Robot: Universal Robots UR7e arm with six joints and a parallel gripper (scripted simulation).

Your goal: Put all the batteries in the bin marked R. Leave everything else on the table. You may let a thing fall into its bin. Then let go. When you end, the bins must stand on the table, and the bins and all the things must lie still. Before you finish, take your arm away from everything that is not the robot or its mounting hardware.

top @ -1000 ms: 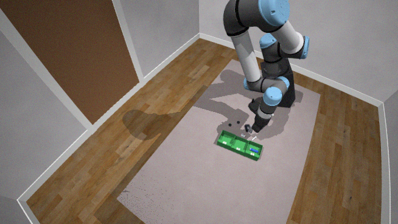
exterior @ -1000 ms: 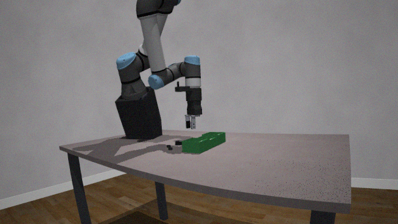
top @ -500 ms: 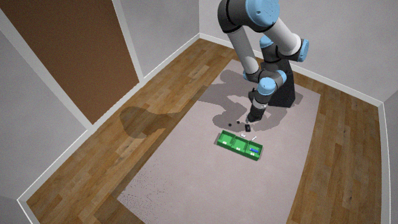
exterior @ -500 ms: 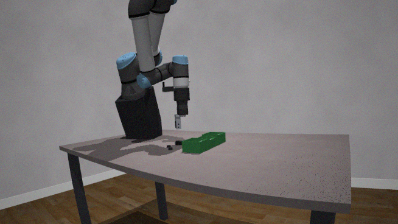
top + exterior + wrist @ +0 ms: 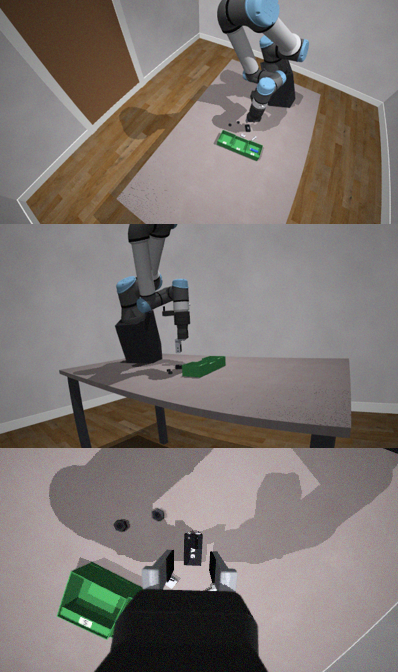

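Right now the black 9 V battery is 9 cm below my hand and 1 cm behind it. Round my hand: small white clip: 9 cm below, 7 cm ahead, 1 cm to the right; then white bolt: 9 cm below, 6 cm to the left, 5 cm ahead; then green bin row: 14 cm ahead, 7 cm below.
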